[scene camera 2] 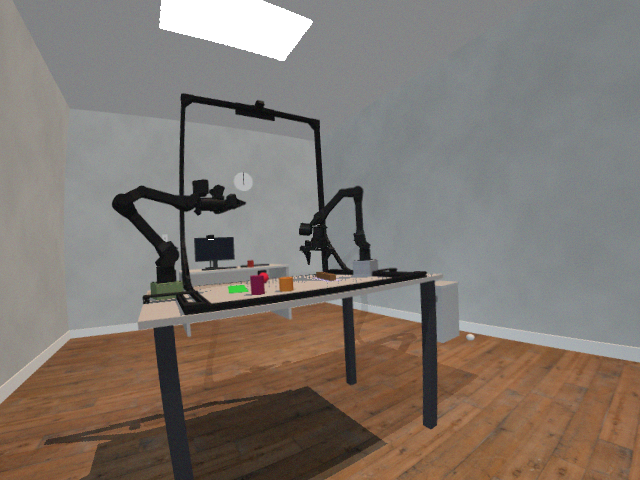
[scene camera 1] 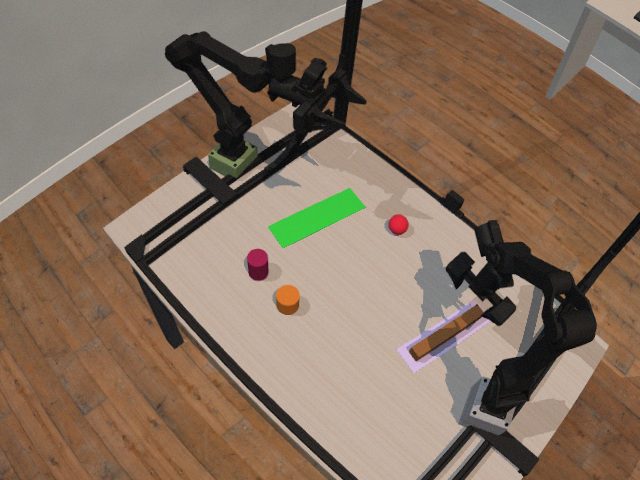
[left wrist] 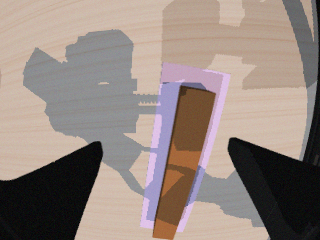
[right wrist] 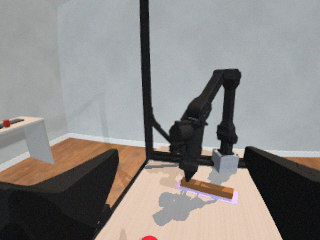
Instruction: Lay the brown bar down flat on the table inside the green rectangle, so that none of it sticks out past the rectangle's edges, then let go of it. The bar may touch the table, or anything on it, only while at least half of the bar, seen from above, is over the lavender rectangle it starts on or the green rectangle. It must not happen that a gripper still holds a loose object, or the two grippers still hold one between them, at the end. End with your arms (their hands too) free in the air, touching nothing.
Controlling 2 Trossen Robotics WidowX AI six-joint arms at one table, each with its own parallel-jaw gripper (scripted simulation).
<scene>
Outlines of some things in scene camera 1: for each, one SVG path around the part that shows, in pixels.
The left gripper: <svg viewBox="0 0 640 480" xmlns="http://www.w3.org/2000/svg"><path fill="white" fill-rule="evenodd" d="M461 252L446 266L446 272L451 277L455 289L458 289L465 280L469 284L468 287L482 302L488 299L493 305L481 317L492 321L497 326L501 326L516 311L516 305L507 296L501 299L496 293L499 288L488 287L483 282L481 277L482 270L476 276L471 271L475 261L466 252Z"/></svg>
The right gripper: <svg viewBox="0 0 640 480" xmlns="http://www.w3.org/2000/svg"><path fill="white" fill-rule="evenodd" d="M319 58L314 58L311 61L311 64L304 71L302 78L294 79L287 91L287 99L292 102L293 107L296 108L302 104L302 106L293 111L293 128L302 135L306 134L307 127L309 133L317 130L346 127L344 122L323 113L319 109L330 96L345 102L363 105L367 103L366 99L350 86L348 72L342 69L336 70L328 78L328 87L324 88L325 79L323 74L327 70L327 67L325 67L327 63Z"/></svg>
A brown bar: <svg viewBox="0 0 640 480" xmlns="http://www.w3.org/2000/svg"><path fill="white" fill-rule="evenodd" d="M478 304L412 346L409 353L414 360L418 361L481 318L481 314L484 313Z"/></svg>
</scene>
